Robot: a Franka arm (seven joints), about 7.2 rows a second.
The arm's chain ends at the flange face. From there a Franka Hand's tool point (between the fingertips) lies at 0.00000 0.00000 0.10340 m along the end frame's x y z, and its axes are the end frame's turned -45 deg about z.
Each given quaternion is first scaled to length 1.
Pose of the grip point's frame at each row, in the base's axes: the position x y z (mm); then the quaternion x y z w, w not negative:
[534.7 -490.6 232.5 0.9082 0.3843 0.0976 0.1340]
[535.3 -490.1 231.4 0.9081 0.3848 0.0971 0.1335]
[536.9 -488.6 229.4 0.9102 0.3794 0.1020 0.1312]
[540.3 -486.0 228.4 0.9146 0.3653 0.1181 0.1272]
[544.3 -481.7 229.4 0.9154 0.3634 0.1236 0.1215]
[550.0 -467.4 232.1 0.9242 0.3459 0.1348 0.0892]
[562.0 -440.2 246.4 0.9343 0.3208 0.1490 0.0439]
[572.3 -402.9 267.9 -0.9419 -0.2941 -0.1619 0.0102]
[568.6 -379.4 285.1 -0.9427 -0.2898 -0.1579 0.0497]
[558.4 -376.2 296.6 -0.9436 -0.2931 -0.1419 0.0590]
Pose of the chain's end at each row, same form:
[505.7 -473.2 330.2 0.9861 0.0075 0.1415 0.0865]
[506.4 -472.8 329.2 0.9862 0.0080 0.1408 0.0862]
[507.4 -471.9 327.1 0.9861 0.0022 0.1444 0.0822]
[508.4 -470.9 325.6 0.9847 -0.0125 0.1578 0.0723]
[511.8 -468.0 326.6 0.9848 -0.0146 0.1607 0.0649]
[517.9 -460.0 330.1 0.9863 -0.0341 0.1587 0.0308]
[530.3 -441.6 344.8 -0.9860 0.0612 -0.1545 0.0165]
[541.4 -414.7 365.9 -0.9828 0.0887 -0.1457 0.0714]
[540.8 -398.6 382.8 -0.9818 0.0930 -0.1269 0.1063]
[534.3 -396.3 395.1 -0.9840 0.0903 -0.1085 0.1088]

